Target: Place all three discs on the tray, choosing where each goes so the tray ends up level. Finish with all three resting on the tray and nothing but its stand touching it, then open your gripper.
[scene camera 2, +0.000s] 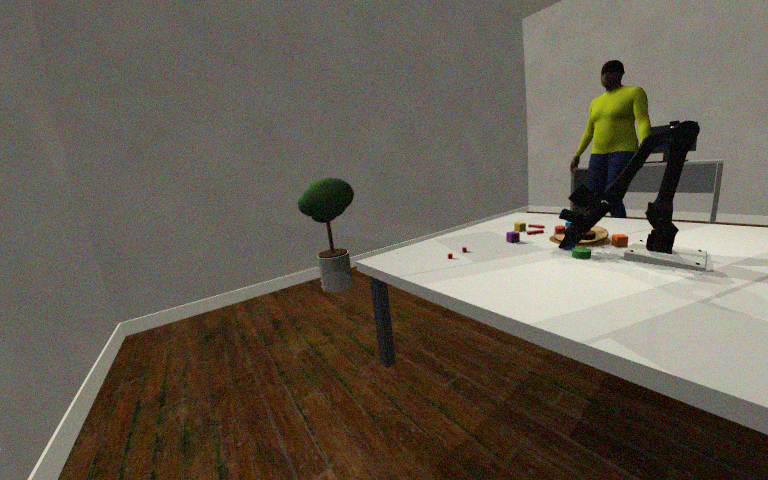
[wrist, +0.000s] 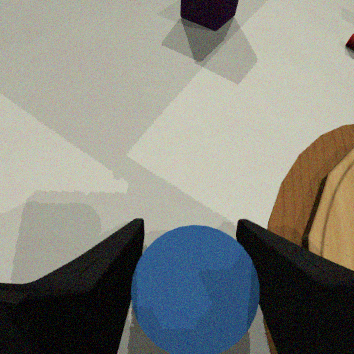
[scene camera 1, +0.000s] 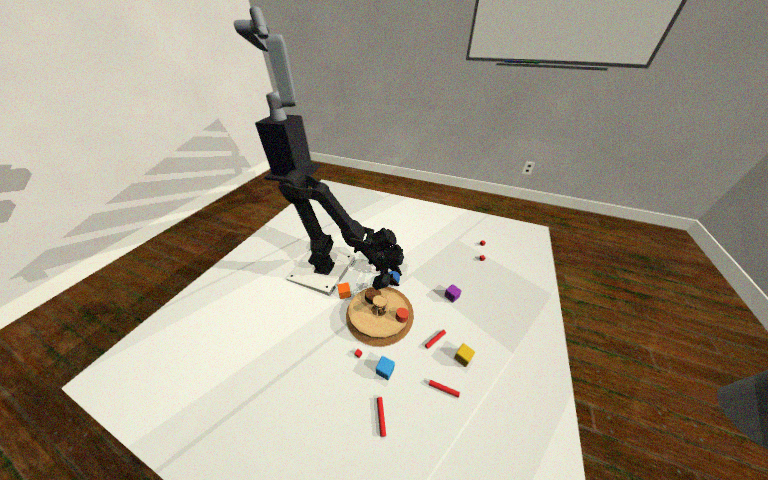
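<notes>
My gripper [scene camera 1: 389, 280] [scene camera 2: 566, 245] [wrist: 190, 226] is shut on the blue disc [scene camera 1: 395, 277] [wrist: 195, 290], one finger at each side of it. The disc is low beside the tray; whether it touches the table is unclear. The round wooden tray [scene camera 1: 368, 327] [wrist: 340, 235] sits above a darker round base [scene camera 1: 378, 341] [wrist: 295, 195]. The red disc [scene camera 1: 402, 314] [scene camera 2: 559, 229] rests on the tray near its rim. A dark brown round piece [scene camera 1: 372, 295] is on its arm side, beside a central knob [scene camera 1: 380, 301]. The green disc [scene camera 2: 581, 253] lies on the table near the gripper; scene camera 1 does not show it.
An orange cube [scene camera 1: 344, 290] [scene camera 2: 619, 240] stands between tray and arm base. A purple cube [scene camera 1: 452, 292] [scene camera 2: 512, 236] [wrist: 209, 12], yellow cube [scene camera 1: 464, 354] and light blue cube [scene camera 1: 385, 367] stand around the tray. Red sticks [scene camera 1: 435, 339] [scene camera 1: 444, 388] [scene camera 1: 381, 416] and small red cubes [scene camera 1: 358, 353] [scene camera 1: 482, 257] lie about.
</notes>
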